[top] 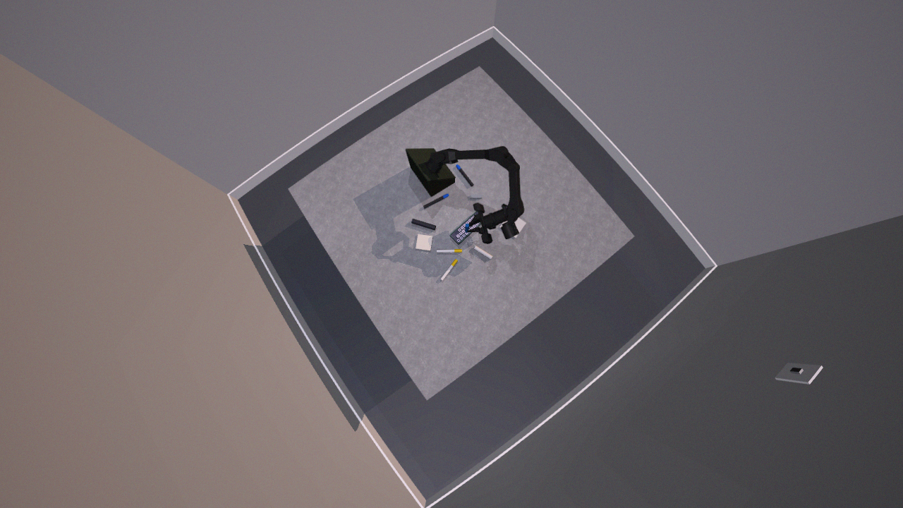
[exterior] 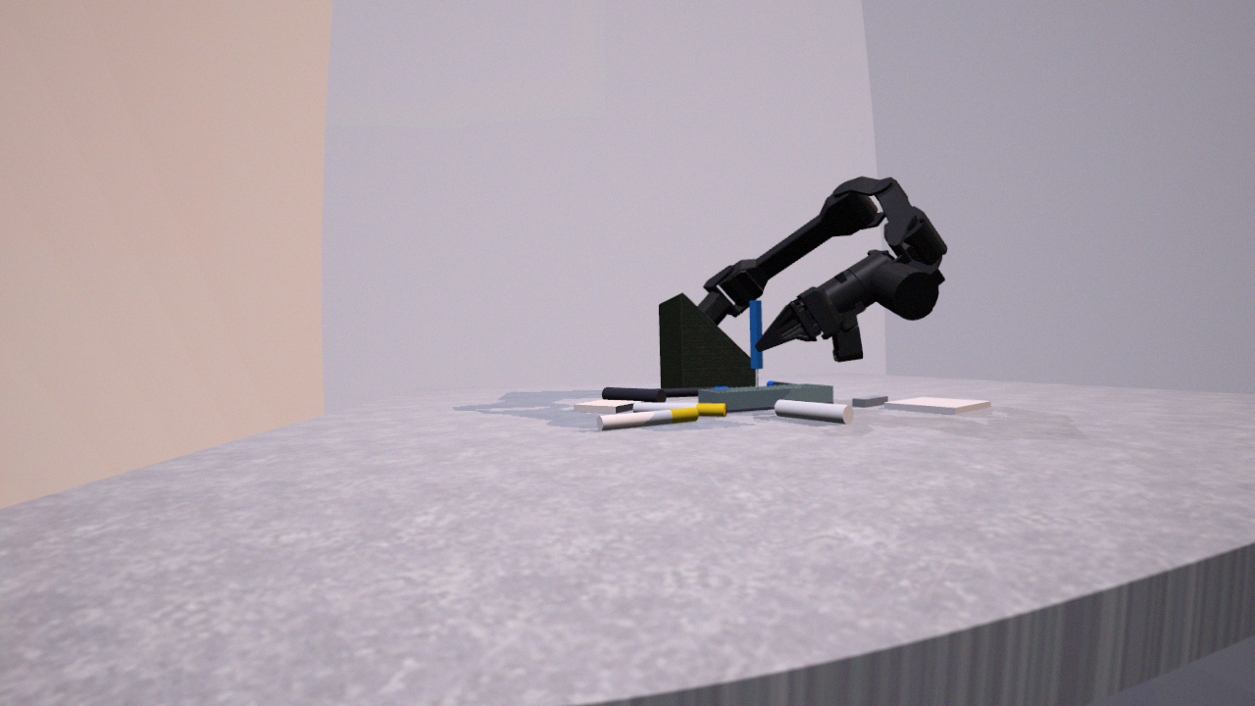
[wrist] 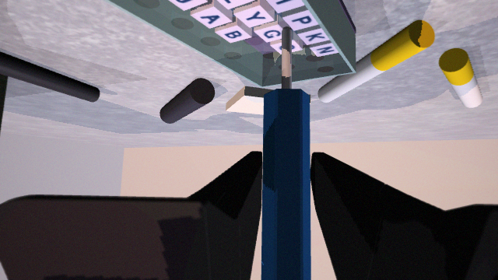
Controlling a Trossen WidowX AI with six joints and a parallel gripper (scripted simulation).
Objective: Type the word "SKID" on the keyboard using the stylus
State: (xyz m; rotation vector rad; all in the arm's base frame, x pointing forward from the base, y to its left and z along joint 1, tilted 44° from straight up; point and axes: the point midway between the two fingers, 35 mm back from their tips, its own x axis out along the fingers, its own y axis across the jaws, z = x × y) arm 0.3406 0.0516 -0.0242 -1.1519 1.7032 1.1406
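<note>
My gripper tip is 120 mm short of the white cylinder, 70 mm above it and 20 mm to the right of it. From my gripper tip the other things lie so: black cylinder: 150 mm to the right, 150 mm behind, 70 mm below; then small white square: 200 mm to the right, 80 mm below, 70 mm behind; then blue stylus: 10 mm below.
</note>
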